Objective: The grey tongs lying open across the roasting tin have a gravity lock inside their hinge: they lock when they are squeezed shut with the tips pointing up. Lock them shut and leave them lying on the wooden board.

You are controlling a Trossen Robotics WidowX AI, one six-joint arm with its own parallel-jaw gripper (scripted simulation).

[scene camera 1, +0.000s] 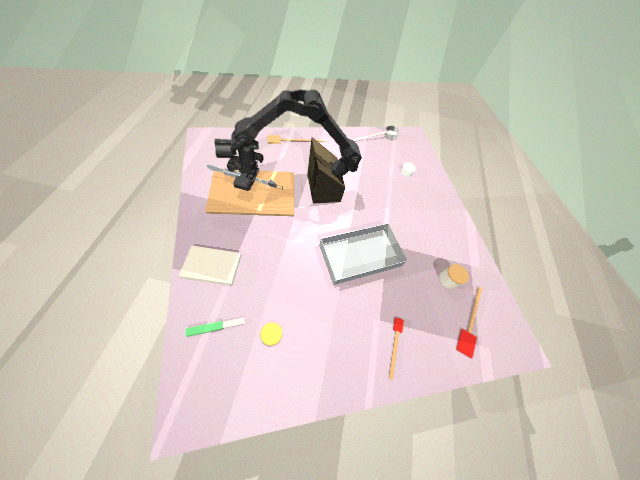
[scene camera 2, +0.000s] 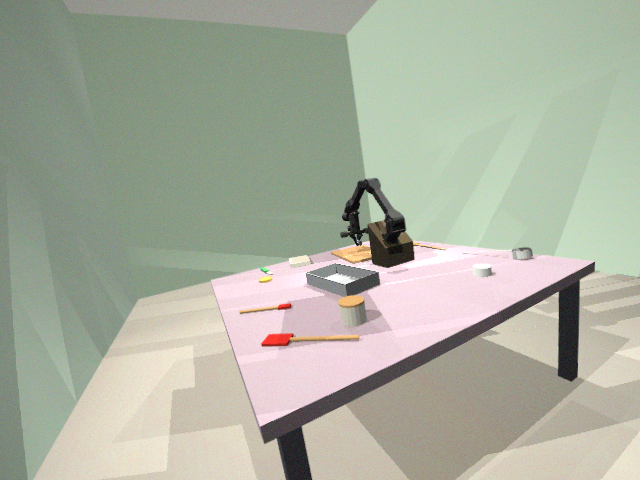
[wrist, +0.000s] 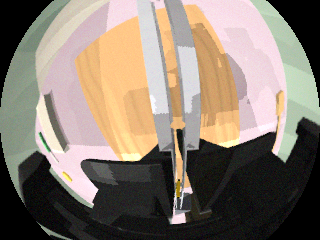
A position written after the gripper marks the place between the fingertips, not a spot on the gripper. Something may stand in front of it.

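Observation:
The gripper (scene camera 1: 251,184) (wrist: 174,133) is visible, as are a cream pad (scene camera 1: 203,264) (wrist: 47,116) and a wooden board (scene camera 1: 224,198) (wrist: 111,70). A lidded jar (scene camera 2: 352,309) is visible too; the wrist view does not show the jar, hidden by the gripper.

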